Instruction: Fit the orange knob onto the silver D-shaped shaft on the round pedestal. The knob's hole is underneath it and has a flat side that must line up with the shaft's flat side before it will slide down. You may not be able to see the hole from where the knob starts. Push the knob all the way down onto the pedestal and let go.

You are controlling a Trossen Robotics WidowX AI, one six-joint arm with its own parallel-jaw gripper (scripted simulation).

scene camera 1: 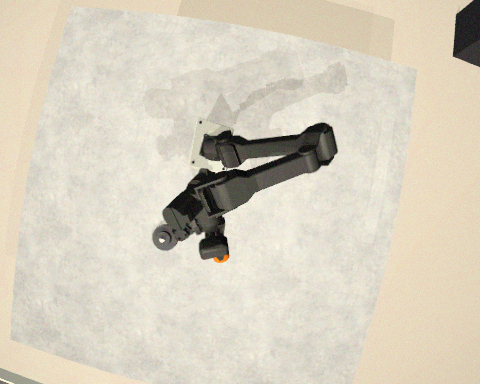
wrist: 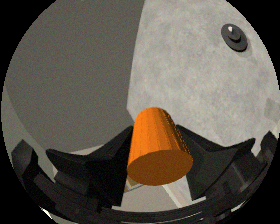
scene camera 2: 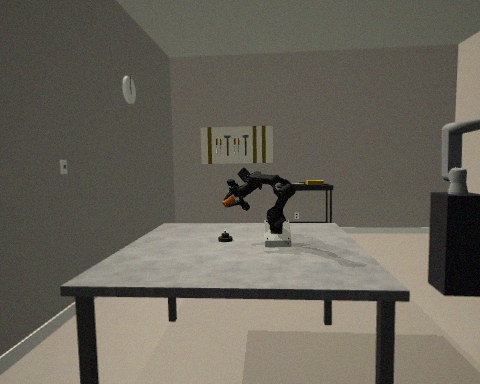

Labels:
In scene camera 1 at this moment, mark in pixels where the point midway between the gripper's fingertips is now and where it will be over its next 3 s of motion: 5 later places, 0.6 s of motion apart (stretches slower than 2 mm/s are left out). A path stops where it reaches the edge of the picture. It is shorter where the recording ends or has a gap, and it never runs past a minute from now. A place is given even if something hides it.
My gripper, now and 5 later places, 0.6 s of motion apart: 220, 254; 221, 253; 224, 250; 224, 248; 223, 246; 224, 244

